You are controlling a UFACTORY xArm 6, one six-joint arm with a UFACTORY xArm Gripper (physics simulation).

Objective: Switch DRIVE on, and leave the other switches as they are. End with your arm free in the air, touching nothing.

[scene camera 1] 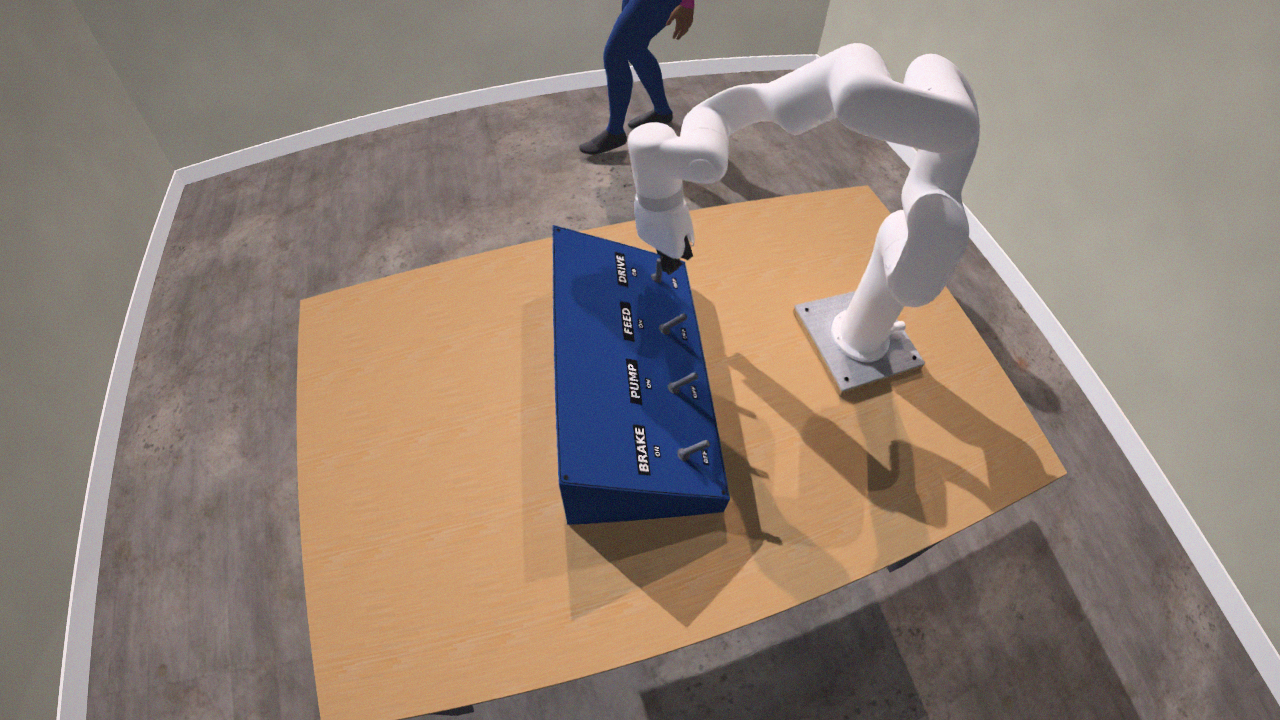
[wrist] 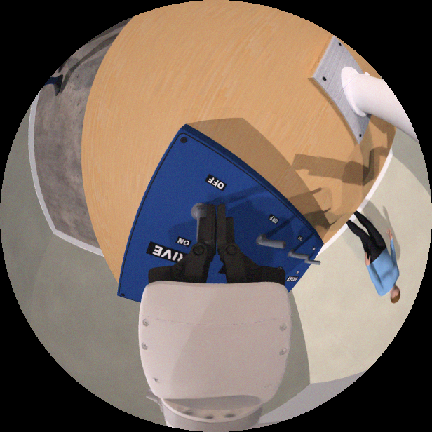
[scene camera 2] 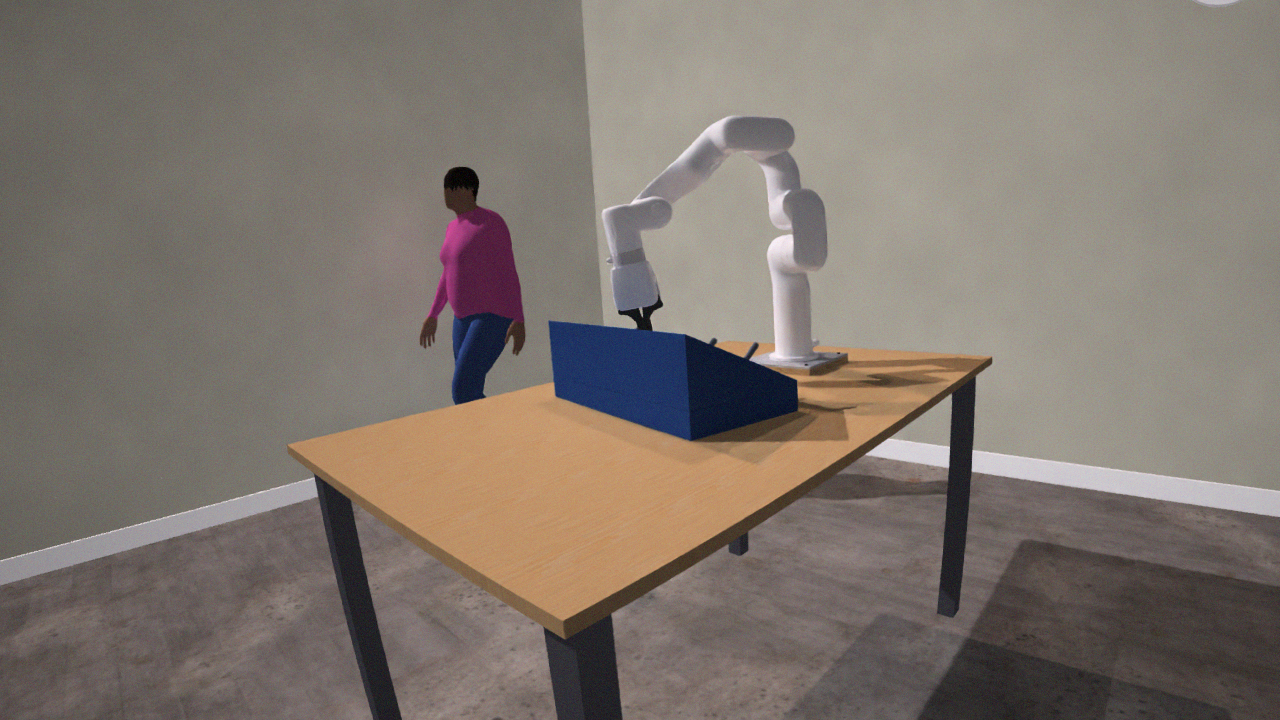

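Seen in the pictures: gripper, fingertip midpoint: [scene camera 1: 671, 268]; arm's base, origin of the base link: [scene camera 1: 860, 336] [scene camera 2: 794, 357].
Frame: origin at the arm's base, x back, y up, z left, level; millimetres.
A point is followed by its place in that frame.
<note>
The blue switch panel [scene camera 1: 590, 402] {y 131, x -565, z 92 mm} [scene camera 2: 622, 367] {y 80, x -606, z 27 mm} [wrist: 165, 200] carries four levers. The DRIVE lever [scene camera 1: 657, 272] {y 90, x -384, z -170 mm} [wrist: 200, 220] stands more upright than the others in scene camera 1; in the wrist view it points from its pivot toward the ON label [wrist: 184, 241]. The FEED lever [scene camera 1: 674, 323] {y 92, x -389, z -49 mm} [wrist: 272, 243], PUMP lever [scene camera 1: 682, 383] {y 90, x -411, z 69 mm} [wrist: 298, 255] and BRAKE lever [scene camera 1: 693, 449] {y 92, x -430, z 186 mm} [wrist: 313, 261] lean toward OFF. My gripper [scene camera 1: 670, 266] {y 97, x -358, z -167 mm} [scene camera 2: 644, 327] {y 97, x -358, z -167 mm} [wrist: 216, 213] is shut and empty, close beside the DRIVE lever and partly covering it in the wrist view. Whether they touch is unclear.
The panel stands on a wooden table [scene camera 1: 402, 402] {y -22, x -893, z -75 mm} [scene camera 2: 537, 501] {y -21, x -945, z 233 mm} [wrist: 210, 65]. My arm's base plate [scene camera 1: 819, 326] {y 0, x -77, z -43 mm} [wrist: 325, 77] is bolted on the OFF side. A person in pink [scene camera 2: 478, 259] is beyond the table, and a person in light blue [wrist: 382, 270] shows in the wrist view.
</note>
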